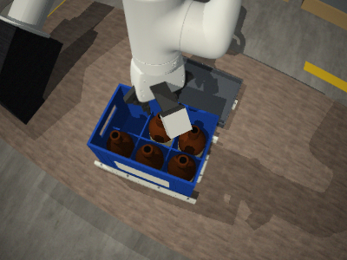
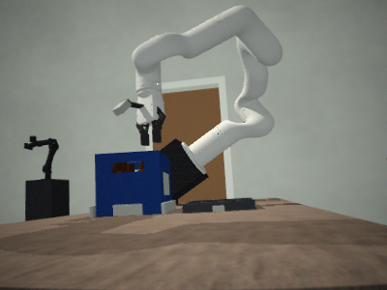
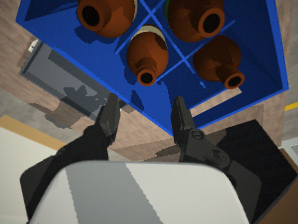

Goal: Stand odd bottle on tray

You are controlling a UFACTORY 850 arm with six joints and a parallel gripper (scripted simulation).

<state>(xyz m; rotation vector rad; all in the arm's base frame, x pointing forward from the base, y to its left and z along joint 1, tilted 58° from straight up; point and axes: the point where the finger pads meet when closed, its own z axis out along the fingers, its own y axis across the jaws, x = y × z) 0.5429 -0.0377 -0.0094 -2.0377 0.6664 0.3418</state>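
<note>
Now: the blue crate 15 cm below my hand, 5 cm to the right of it and 1 cm ahead of it. Round my hand: dark grey tray 22 cm below, 21 cm to the left, 1 cm ahead.
</note>
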